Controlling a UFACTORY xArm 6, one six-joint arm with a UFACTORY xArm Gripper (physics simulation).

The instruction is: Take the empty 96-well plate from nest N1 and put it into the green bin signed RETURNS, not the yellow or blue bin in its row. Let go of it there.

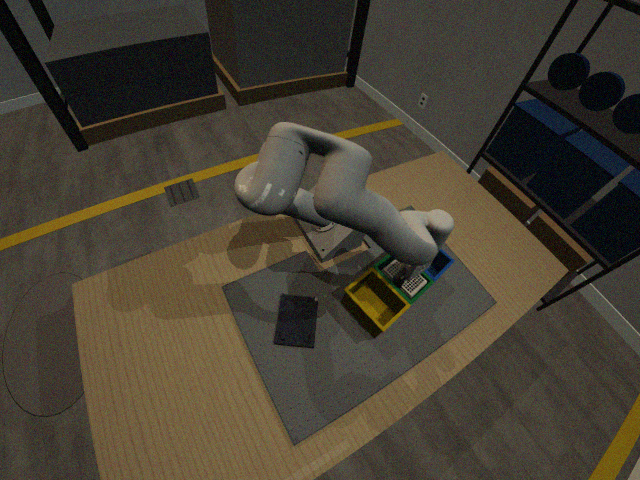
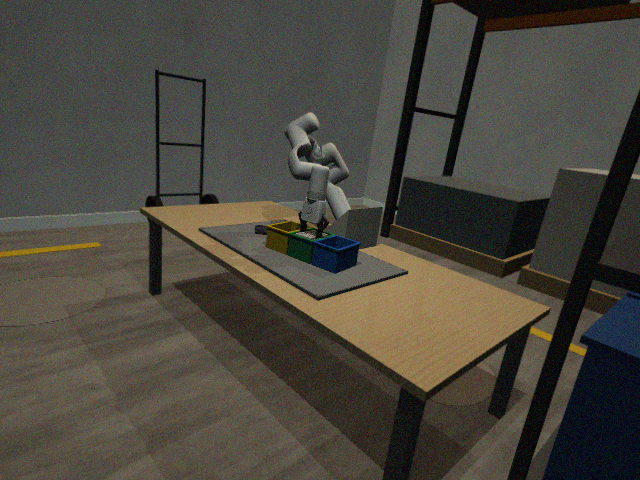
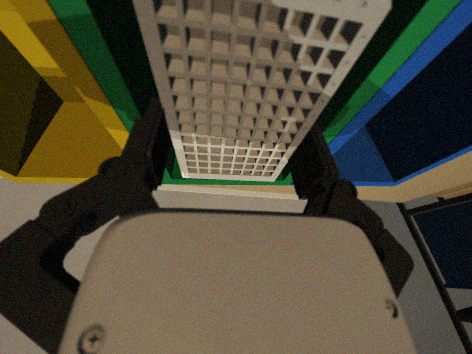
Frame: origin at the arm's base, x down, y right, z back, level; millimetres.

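Seen in the pictures: gripper, fingertip midpoint: [image 1: 406,278] [image 2: 310,236] [image 3: 237,129]; arm's base, origin of the base link: [image 2: 347,223].
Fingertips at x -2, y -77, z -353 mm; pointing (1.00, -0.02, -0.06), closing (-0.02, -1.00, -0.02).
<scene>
Pixels of each thing's top centre, then the offset from my fingertips to it. "*": a spot on its surface instead. Level surfaces: height alone.
- pale 96-well plate, middle of its top: [image 3: 240,133] [image 1: 405,274] [image 2: 312,233] dx -12, dy +1, dz +9 mm
- green bin, middle of its top: [image 3: 240,120] [image 1: 404,274] [image 2: 312,233] dx -7, dy +2, dz +14 mm
- yellow bin, surface spot: [image 3: 70,145] * dx +27, dy +145, dz -74 mm
- dark flat block, middle of its top: [image 1: 297,319] [image 2: 271,228] dx +75, dy +352, dz +100 mm
- grey mat, its level: dx +93 mm
- wooden table, its level: dx +105 mm
The pale 96-well plate [image 1: 414,284] [image 2: 308,235] [image 3: 235,95] lies level between my fingers, over the opening of the green bin [image 2: 300,250] [image 3: 400,52] at about rim height. My gripper [image 1: 405,277] [image 2: 311,233] [image 3: 237,129] points down, shut on the plate across its width, with a finger along each long side. The fingertips reach down at the green bin's two side walls. The green bin stands in the middle of the row, between the yellow bin [image 1: 361,316] [image 2: 276,242] [image 3: 70,145] and the blue bin [image 1: 444,269] [image 2: 325,260] [image 3: 367,155]. No sign is legible.
A dark flat block [image 1: 296,321] [image 2: 261,228] lies on the grey mat [image 1: 356,382] [image 2: 323,289], apart from the yellow bin. The mat lies on the wooden table [image 1: 170,361] [image 2: 439,315]. The neighbouring bins' rims are close on both sides of my fingers.
</scene>
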